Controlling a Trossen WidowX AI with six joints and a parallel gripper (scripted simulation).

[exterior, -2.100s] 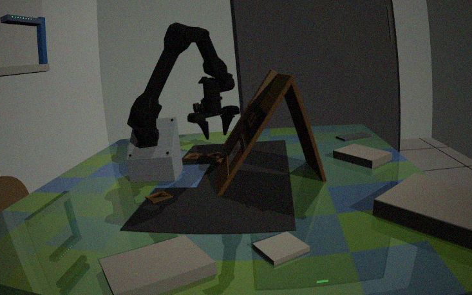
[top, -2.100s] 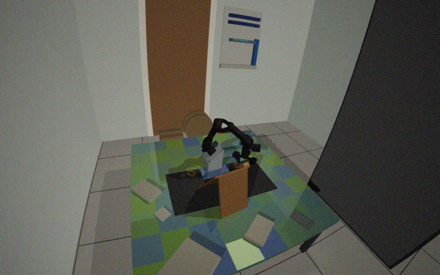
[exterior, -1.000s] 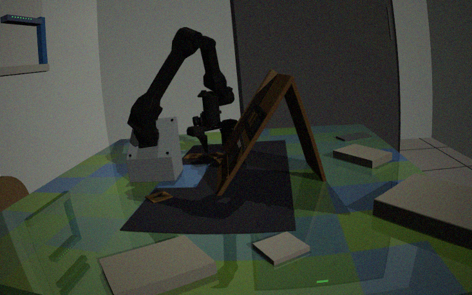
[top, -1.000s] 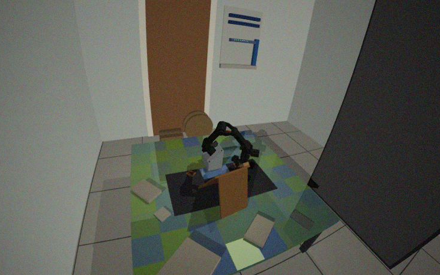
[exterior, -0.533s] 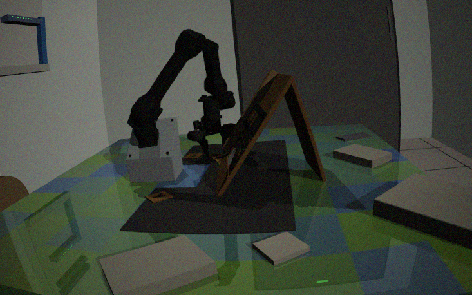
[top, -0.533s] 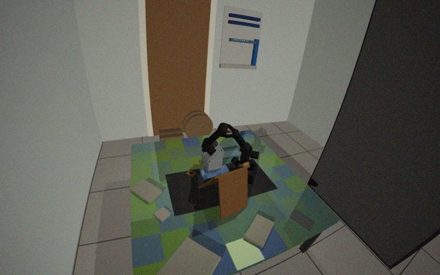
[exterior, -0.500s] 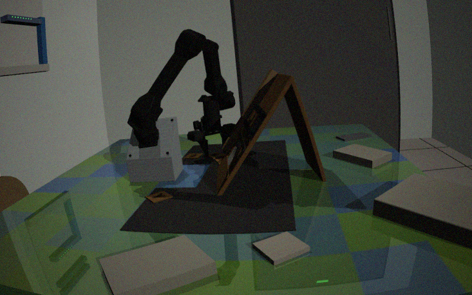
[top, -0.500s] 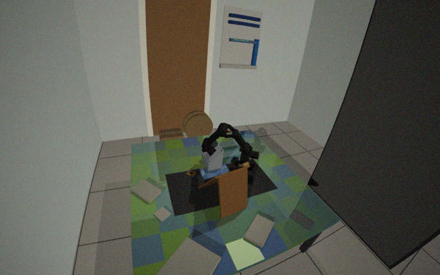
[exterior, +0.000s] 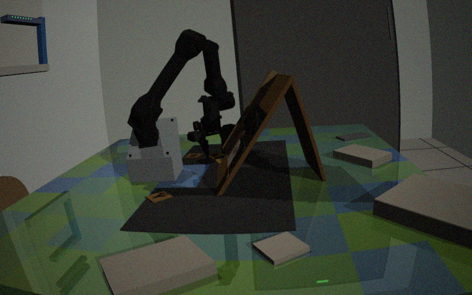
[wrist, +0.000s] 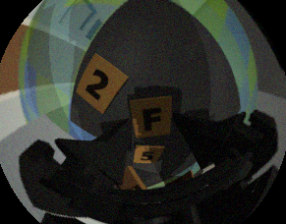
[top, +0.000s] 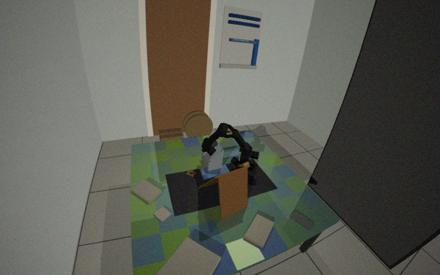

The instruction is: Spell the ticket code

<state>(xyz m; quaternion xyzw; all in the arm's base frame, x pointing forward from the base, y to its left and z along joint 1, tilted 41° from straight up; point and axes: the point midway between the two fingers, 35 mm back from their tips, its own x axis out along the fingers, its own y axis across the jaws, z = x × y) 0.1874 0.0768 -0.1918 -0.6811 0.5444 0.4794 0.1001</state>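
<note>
My gripper tip is now right at the orange letter tile marked f. Also, from my gripper tip: dark mat 1 cm ahead, 20 cm to the right; orange letter tile marked l 14 cm ahead, 22 cm to the right, 17 cm above; white ticket 8 cm ahead, 27 cm to the right, 8 cm above.
</note>
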